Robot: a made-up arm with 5 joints.
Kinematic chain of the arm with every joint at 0, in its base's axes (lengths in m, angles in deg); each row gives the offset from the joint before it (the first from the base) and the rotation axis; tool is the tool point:
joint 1: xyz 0 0 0.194 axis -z
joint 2: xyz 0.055 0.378 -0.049 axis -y
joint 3: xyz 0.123 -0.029 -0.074 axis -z
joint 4: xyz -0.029 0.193 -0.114 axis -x
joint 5: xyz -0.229 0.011 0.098 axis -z
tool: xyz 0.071 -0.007 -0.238
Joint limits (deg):
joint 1: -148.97..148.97
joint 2: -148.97..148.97
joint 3: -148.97..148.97
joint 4: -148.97..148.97
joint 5: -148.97..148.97
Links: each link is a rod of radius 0.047 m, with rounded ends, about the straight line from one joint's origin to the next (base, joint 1, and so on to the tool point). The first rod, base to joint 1, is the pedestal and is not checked.
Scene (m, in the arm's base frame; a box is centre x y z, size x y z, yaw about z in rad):
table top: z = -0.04
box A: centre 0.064 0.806 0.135 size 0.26 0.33 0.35 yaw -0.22
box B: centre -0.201 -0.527 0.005 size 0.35 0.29 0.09 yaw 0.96
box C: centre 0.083 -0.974 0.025 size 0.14 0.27 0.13 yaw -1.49
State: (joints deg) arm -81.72 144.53 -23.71 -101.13 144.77
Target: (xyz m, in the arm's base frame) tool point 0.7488 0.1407 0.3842
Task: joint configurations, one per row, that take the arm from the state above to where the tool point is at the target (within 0.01 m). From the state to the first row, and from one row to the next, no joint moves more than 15 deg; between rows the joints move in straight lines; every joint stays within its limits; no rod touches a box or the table.
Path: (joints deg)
1: -67.14 145.27 -34.67 -104.90 145.47
2: -52.56 146.01 -45.64 -108.67 146.17
3: -37.99 146.75 -56.60 -112.44 146.87
4: -23.41 147.49 -67.56 -116.21 147.57
5: -8.83 148.23 -78.53 -119.98 148.27
6: 5.75 148.97 -89.49 -123.75 148.97
7: 12.47 148.97 -75.59 -115.01 145.10
8: 19.20 148.97 -61.69 -106.27 141.23
9: 25.93 148.97 -47.79 -97.53 137.37
10: 32.65 148.97 -33.89 -88.78 133.50
11: 39.38 148.97 -19.99 -80.04 129.63
12: 46.10 148.97 -6.09 -71.30 125.76
13: 52.83 148.97 7.81 -62.56 121.90
14: 59.55 148.97 21.71 -53.82 118.03

